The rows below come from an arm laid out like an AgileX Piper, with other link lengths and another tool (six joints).
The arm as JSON. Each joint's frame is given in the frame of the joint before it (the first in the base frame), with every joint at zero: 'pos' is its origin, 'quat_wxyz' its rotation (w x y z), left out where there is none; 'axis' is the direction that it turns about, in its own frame. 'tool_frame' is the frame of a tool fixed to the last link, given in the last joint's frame.
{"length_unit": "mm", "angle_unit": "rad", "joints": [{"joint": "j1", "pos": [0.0, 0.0, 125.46], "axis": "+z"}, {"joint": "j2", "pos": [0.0, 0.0, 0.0], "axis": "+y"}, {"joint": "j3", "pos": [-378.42, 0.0, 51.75], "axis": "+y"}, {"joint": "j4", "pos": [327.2, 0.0, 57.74], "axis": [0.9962, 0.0, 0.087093]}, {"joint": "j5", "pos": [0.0, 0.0, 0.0], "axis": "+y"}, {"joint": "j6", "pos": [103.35, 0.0, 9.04], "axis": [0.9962, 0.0, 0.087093]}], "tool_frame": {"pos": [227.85, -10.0, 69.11], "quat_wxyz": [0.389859, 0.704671, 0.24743, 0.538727]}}
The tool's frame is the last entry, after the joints.
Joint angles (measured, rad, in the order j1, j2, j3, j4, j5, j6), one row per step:
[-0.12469, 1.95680, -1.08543, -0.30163, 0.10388, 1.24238]
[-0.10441, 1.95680, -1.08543, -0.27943, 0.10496, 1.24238]
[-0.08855, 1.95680, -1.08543, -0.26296, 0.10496, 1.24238]
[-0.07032, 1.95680, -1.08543, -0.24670, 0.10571, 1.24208]
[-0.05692, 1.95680, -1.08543, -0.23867, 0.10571, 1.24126]
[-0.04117, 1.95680, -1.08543, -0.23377, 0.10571, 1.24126]
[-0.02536, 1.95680, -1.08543, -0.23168, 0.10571, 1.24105]
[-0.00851, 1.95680, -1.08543, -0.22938, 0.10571, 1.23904]
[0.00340, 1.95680, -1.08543, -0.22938, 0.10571, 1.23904]
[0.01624, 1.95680, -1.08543, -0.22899, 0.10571, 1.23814]
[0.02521, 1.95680, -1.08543, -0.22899, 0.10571, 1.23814]
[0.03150, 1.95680, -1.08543, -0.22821, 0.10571, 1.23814]
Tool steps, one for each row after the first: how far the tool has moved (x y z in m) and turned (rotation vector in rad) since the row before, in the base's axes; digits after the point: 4 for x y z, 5 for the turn. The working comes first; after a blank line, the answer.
Tool pose at each row, in the base's axes (x y z in m, rotation vector in rad; the steps are taken from these numbers as rounded here):
[0.6618, -0.1393, -0.0026, 3.03714, -0.18958, 0.50946]
[0.6633, -0.1255, -0.0037, 3.05315, -0.18784, 0.51185]
[0.6646, -0.1147, -0.0043, 3.06524, -0.18509, 0.51455]
[0.6658, -0.1023, -0.0051, 3.07780, -0.17817, 0.51587]
[0.6668, -0.0932, -0.0054, 3.08481, -0.16697, 0.51704]
[0.6680, -0.0826, -0.0056, 3.09109, -0.14917, 0.51799]
[0.6692, -0.0720, -0.0057, 3.09575, -0.12726, 0.51859]
[0.6703, -0.0606, -0.0057, -3.09390, 0.10128, -0.51801]
[0.6710, -0.0526, -0.0057, -3.09251, 0.08280, -0.51765]
[0.6716, -0.0440, -0.0057, -3.09114, 0.06218, -0.51726]
[0.6720, -0.0379, -0.0057, -3.08993, 0.04829, -0.51696]
[0.6722, -0.0337, -0.0057, -3.08860, 0.03955, -0.51664]

[0.0015, 0.0138, -0.0011, 0.01552, -0.00075, 0.00438]
[0.0013, 0.0108, -0.0006, 0.01160, -0.00112, 0.00423]
[0.0012, 0.0124, -0.0008, 0.01121, -0.00016, 0.00684]
[0.0010, 0.0091, -0.0003, 0.00516, -0.00031, 0.00837]
[0.0012, 0.0106, -0.0002, 0.00346, -0.00017, 0.01229]
[0.0012, 0.0106, -0.0001, 0.00135, -0.00004, 0.01450]
[0.0011, 0.0114, 0.0000, 0.00036, 0.00004, 0.01678]
[0.0007, 0.0080, 0.0000, 0.00001, 0.00000, 0.01191]
[0.0006, 0.0086, 0.0000, -0.00030, 0.00002, 0.01326]
[0.0004, 0.0061, 0.0000, 0.00001, 0.00000, 0.00897]
[0.0002, 0.0042, 0.0000, 0.00055, 0.00002, 0.00574]

